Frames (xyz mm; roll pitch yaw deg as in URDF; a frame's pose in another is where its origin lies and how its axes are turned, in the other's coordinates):
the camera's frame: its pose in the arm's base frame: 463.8 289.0 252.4 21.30 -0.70 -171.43
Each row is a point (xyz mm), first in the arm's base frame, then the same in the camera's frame.
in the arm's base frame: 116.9 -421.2 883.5
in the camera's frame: 456.5 833.4 346.5
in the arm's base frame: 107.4 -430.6 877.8
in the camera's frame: 467.3 838.6 338.2
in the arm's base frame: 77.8 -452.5 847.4
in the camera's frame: 499.4 843.5 303.3
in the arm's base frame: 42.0 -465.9 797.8
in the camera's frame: 536.2 832.7 253.8
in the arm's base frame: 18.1 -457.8 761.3
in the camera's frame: 558.2 808.5 223.7
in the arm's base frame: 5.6 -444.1 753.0
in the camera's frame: 568.4 791.1 221.4
